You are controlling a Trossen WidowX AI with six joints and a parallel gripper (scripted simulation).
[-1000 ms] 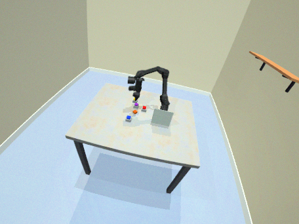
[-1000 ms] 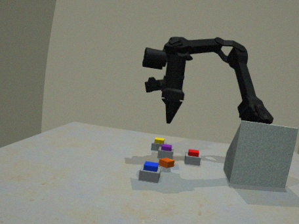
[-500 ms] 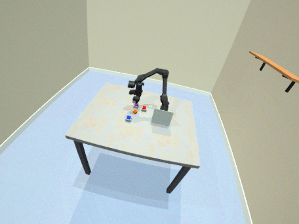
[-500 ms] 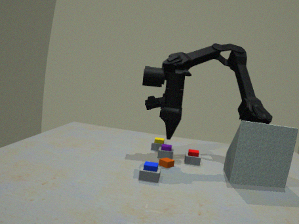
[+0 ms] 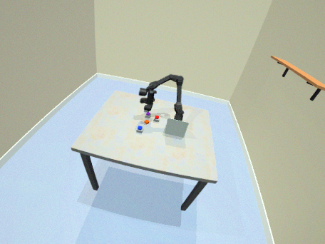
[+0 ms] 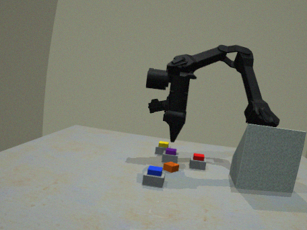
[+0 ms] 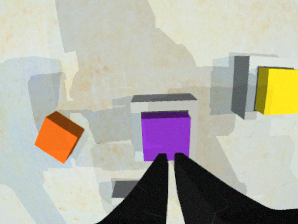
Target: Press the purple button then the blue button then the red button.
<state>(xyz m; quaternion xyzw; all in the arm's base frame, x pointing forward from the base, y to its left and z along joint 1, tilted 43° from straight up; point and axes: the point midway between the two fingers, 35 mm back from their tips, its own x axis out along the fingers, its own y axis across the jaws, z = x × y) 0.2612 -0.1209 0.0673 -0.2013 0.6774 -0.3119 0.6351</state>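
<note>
Right now the purple button is 3 cm below my gripper tip. Also, from my gripper tip: orange block: 9 cm to the left, 5 cm below; then red button: 8 cm behind, 3 cm to the left, 3 cm below; then yellow button: 2 cm ahead, 9 cm to the right, 3 cm below.
</note>
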